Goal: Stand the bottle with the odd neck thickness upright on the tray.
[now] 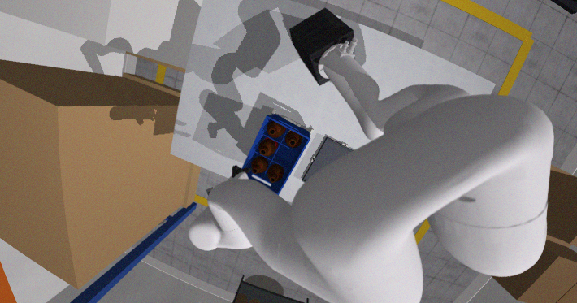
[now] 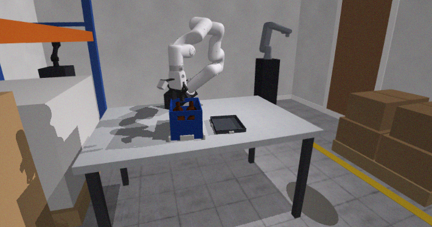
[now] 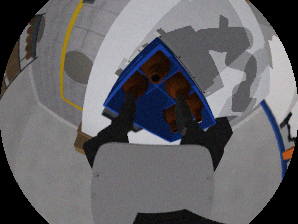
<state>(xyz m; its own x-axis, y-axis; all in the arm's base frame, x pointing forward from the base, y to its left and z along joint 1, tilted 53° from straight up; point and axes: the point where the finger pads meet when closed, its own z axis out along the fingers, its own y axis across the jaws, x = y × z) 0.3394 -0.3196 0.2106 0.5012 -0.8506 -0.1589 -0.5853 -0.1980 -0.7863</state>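
My hand is 90 mm past the blue crate, 50 mm to the right of it and 160 mm above it. Round my hand: dark tray (100 mm behind, 320 mm to the left, 230 mm below); glass bottle (180 mm behind, 10 mm to the left, 150 mm below).
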